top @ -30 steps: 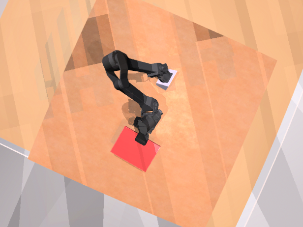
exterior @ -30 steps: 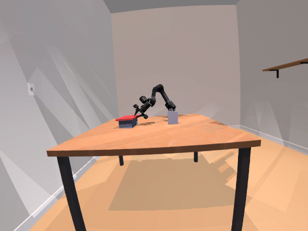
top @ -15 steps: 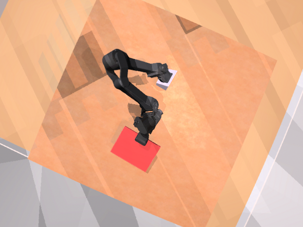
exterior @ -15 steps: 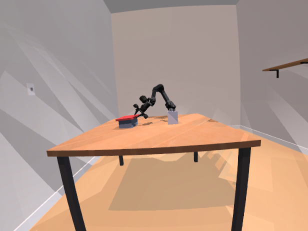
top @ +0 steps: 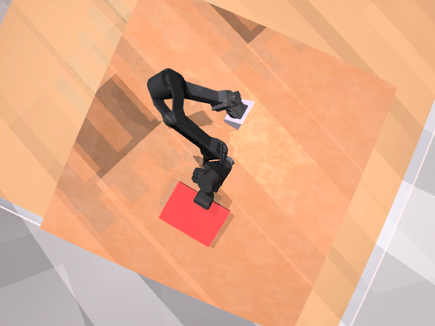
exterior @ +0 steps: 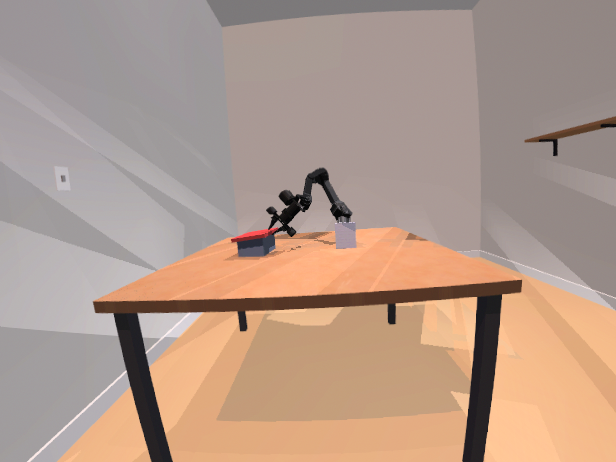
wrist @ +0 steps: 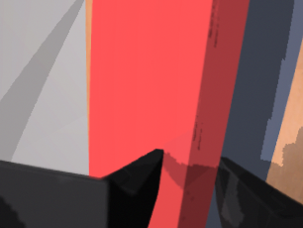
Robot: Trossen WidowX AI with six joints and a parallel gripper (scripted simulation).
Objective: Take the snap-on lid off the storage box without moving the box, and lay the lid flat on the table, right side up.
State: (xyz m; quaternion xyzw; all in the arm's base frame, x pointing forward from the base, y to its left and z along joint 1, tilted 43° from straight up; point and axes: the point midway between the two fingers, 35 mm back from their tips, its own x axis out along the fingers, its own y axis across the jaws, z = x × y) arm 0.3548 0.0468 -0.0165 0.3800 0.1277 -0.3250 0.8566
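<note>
The red lid is 8 cm ahead of my gripper tip. The rest, counted from my gripper tip: blue-grey storage box: 8 cm ahead, 5 cm below.
</note>
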